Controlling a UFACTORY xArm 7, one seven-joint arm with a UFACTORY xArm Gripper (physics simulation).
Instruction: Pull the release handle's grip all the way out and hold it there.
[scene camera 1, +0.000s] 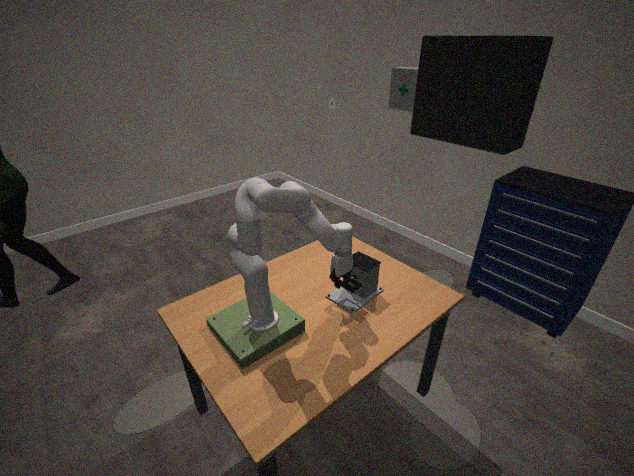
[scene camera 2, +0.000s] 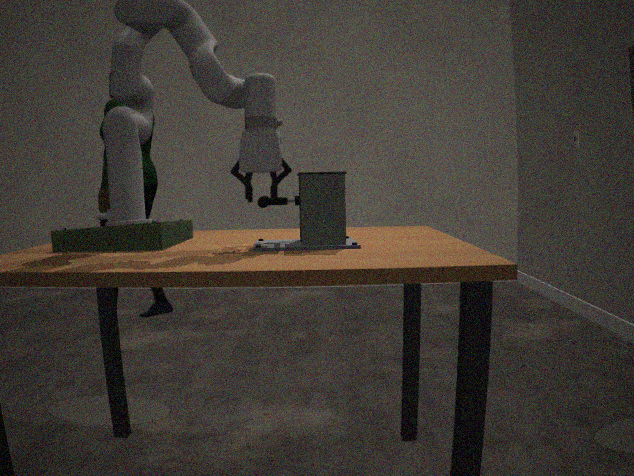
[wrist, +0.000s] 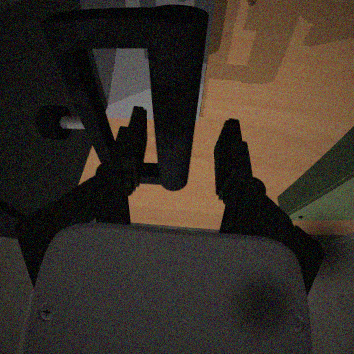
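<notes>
The release handle's black grip (scene camera 1: 352, 284) (scene camera 2: 264, 201) (wrist: 173, 95) is the outer bar of a rectangular frame beside a grey box (scene camera 1: 370, 276) (scene camera 2: 322, 210) (wrist: 22, 165). A short thin rod (scene camera 2: 290, 200) (wrist: 73, 122) shows between the frame and the box. My gripper (scene camera 2: 261, 198) (wrist: 183, 128) is part open and points down, with its fingertips at about the grip's height. One finger stands inside the frame and the other outside it. The grip runs between them, with a visible gap to the outer finger. The fingers are not closed on it.
The box stands on a light grey base plate (scene camera 1: 332, 296) (scene camera 2: 354, 246) on the wooden table (scene camera 1: 409, 302) (scene camera 2: 409, 251). The arm stands on a green block (scene camera 1: 225, 325) (scene camera 2: 107, 238) (wrist: 330, 200). A person (scene camera 1: 12, 204) (scene camera 2: 148, 174) is beyond the table, near the wall.
</notes>
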